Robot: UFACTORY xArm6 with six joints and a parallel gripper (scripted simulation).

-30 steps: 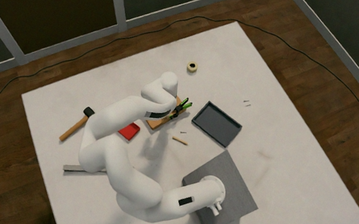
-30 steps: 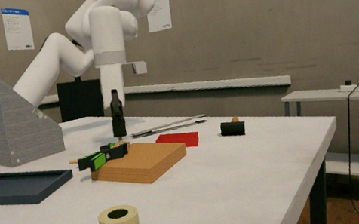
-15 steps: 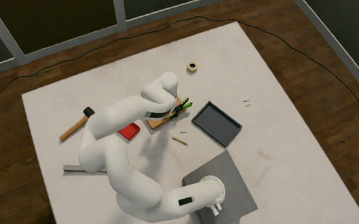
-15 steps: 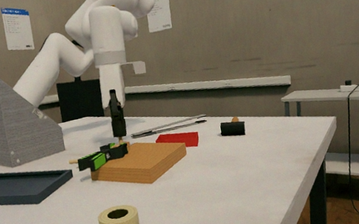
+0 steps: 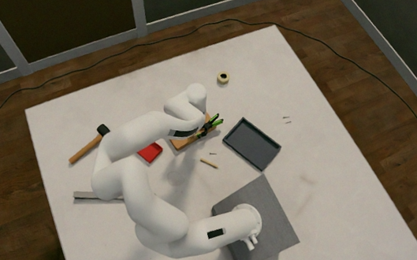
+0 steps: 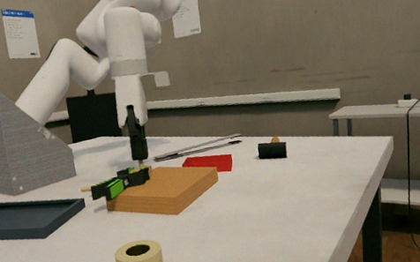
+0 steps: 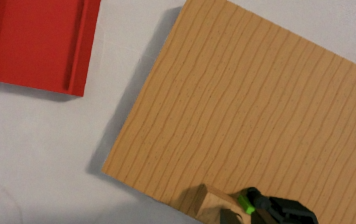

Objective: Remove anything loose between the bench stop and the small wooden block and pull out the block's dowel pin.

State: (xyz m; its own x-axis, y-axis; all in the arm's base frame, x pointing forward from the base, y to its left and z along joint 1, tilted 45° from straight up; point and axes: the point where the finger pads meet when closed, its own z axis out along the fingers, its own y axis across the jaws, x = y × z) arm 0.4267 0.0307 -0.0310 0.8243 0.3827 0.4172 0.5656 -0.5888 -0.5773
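The dowel pin lies 2 cm below my hand. Round my hand: loose dowel 13 cm behind, 9 cm below, 1 cm to the right; then small wooden block 5 cm below; then red tray 20 cm to the left, 9 cm below, 4 cm ahead.
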